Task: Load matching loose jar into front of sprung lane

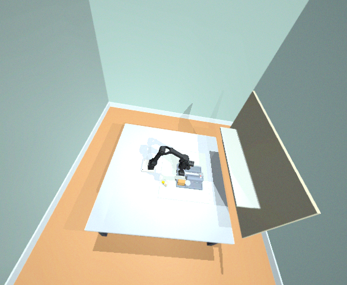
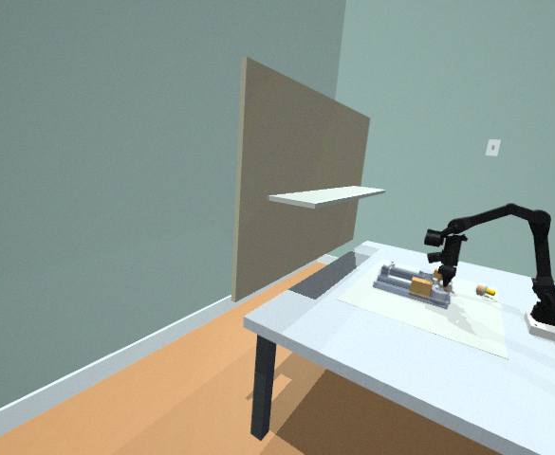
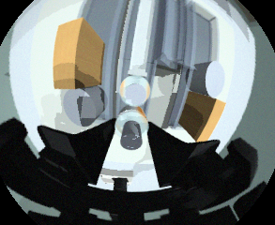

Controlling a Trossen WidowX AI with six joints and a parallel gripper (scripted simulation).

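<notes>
Right now the grey pusher rack is 14 cm ahead of my gripper tip, 5 cm to the right of it and 3 cm below it. The rest, counted from my gripper tip: white shelf: 50 cm ahead, 8 cm to the right, 31 cm above.
</notes>
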